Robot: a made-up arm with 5 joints.
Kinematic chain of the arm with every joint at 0, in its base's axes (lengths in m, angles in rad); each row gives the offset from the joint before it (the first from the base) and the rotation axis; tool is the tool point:
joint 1: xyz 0 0 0.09 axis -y
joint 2: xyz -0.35 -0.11 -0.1 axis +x
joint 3: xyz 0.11 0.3 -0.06 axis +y
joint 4: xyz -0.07 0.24 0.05 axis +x
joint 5: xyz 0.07 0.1 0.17 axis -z
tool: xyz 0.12 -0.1 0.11
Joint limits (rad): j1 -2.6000..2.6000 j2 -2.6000..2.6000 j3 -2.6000..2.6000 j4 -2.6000..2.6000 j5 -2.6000..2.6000
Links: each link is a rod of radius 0.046 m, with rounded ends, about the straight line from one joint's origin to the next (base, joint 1, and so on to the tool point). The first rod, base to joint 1, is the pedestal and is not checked.
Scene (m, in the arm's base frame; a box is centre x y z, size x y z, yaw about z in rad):
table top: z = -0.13
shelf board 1: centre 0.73 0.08 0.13 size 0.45 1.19 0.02 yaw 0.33
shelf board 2: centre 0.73 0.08 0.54 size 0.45 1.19 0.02 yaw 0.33
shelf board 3: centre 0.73 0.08 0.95 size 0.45 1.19 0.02 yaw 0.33
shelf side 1: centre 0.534 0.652 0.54 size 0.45 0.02 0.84 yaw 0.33
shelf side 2: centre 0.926 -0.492 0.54 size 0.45 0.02 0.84 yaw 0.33
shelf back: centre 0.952 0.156 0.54 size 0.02 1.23 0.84 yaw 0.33
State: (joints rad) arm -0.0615 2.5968 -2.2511 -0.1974 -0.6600
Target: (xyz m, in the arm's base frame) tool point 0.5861 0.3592 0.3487
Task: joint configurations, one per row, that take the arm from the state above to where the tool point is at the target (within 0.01 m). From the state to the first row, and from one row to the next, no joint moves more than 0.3 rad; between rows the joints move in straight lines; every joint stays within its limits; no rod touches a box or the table.
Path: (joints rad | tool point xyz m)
1: -0.3167 2.5794 -2.1849 -0.4542 -0.7352 | -0.3959 -0.7094 0.6106
2: -0.5719 2.5621 -2.1186 -0.7110 -0.8104 | -0.2052 -0.7764 0.6559
3: -0.8271 2.5447 -2.0524 -0.9677 -0.8857 | -0.0136 -0.8243 0.6229
4: -1.0823 2.5274 -1.9862 -1.2245 -0.9609 | 0.1458 -0.8477 0.5209
5: -1.3375 2.5100 -1.9200 -1.4813 -1.0361 | 0.2484 -0.8436 0.3734
6: -1.3569 2.2401 -1.8789 -1.4632 -1.0621 | 0.4355 -0.7079 0.4022
7: -1.3762 1.9702 -1.8379 -1.4451 -1.0881 | 0.5815 -0.5266 0.4158
8: -1.3956 1.7002 -1.7968 -1.4270 -1.1140 | 0.6750 -0.3128 0.4146
9: -1.4150 1.4303 -1.7558 -1.4089 -1.1400 | 0.7081 -0.0824 0.4008
10: -1.4344 1.1604 -1.7147 -1.3908 -1.1660 | 0.6779 0.1473 0.3775
11: -1.4537 0.8905 -1.6737 -1.3727 -1.1920 | 0.5861 0.3592 0.3487

